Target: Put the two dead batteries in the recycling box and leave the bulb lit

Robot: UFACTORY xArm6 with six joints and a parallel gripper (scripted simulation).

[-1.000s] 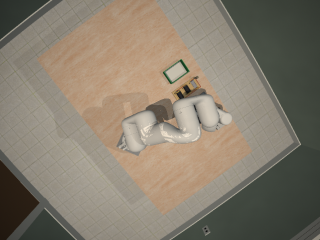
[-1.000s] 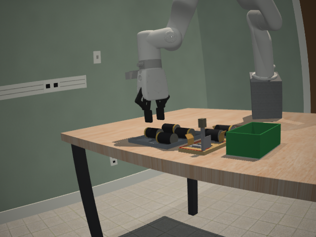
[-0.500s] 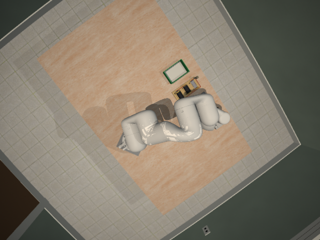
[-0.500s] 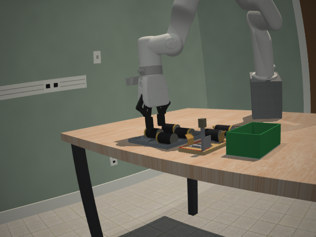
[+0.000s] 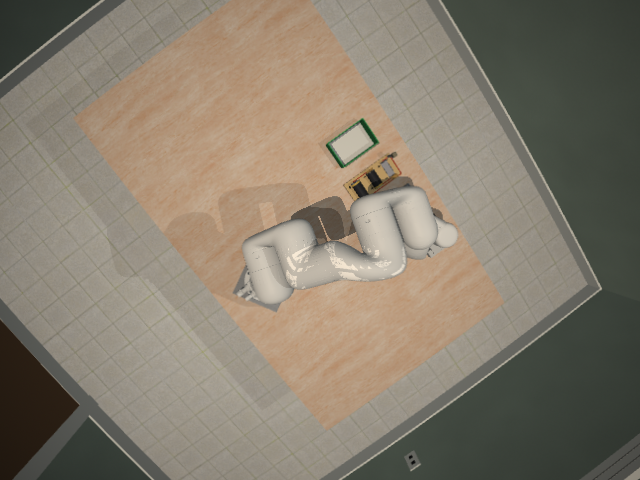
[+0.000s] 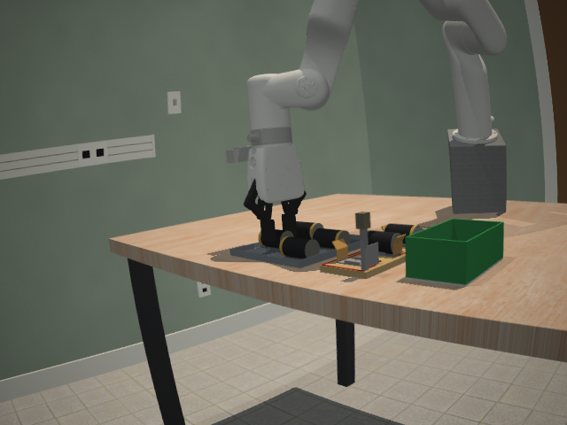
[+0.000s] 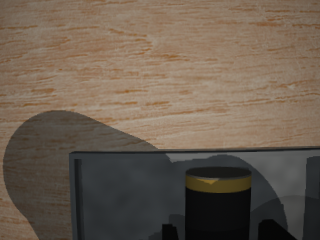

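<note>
Now: the grey tray 2 cm behind my hand, 4 cm to the left of it and 4 cm below it. The rest, counted from my hand: green recycling box (4 cm behind, 36 cm to the left, 2 cm below).
</note>
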